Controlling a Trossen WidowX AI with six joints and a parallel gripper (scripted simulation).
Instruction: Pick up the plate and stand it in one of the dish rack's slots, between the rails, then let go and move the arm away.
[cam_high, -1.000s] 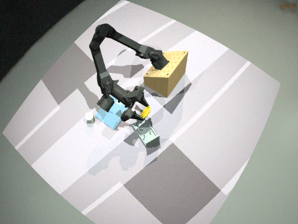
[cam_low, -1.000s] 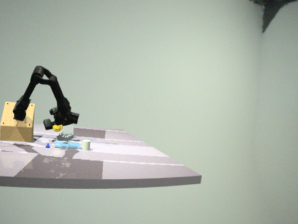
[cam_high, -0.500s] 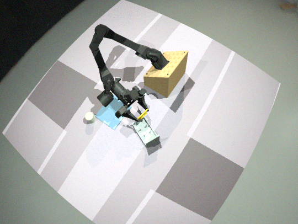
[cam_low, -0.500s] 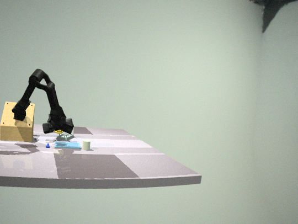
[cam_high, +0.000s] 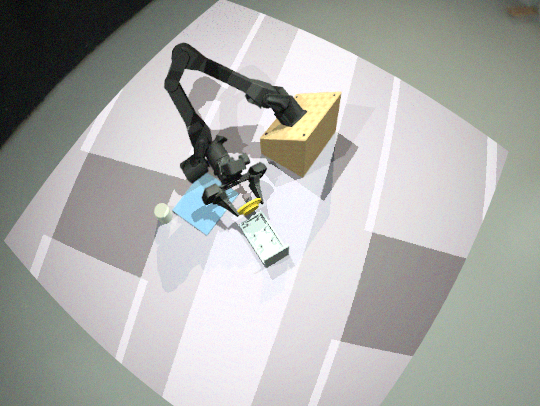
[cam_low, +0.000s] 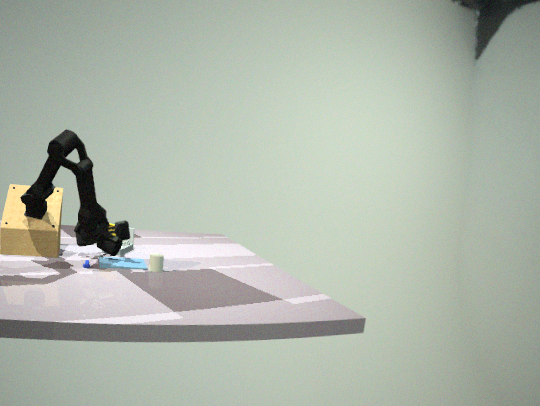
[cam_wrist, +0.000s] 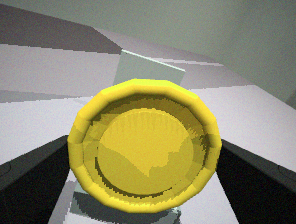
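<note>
My gripper tip is now 2 cm short of the dish rack, 6 cm to the right of it and 5 cm above it. Also, from my gripper tip: light blue mat: 6 cm ahead, 13 cm to the right, 7 cm below; then blue spoon: 5 cm behind, 20 cm to the right, 7 cm below; then yellow plate: 1 cm to the right.
</note>
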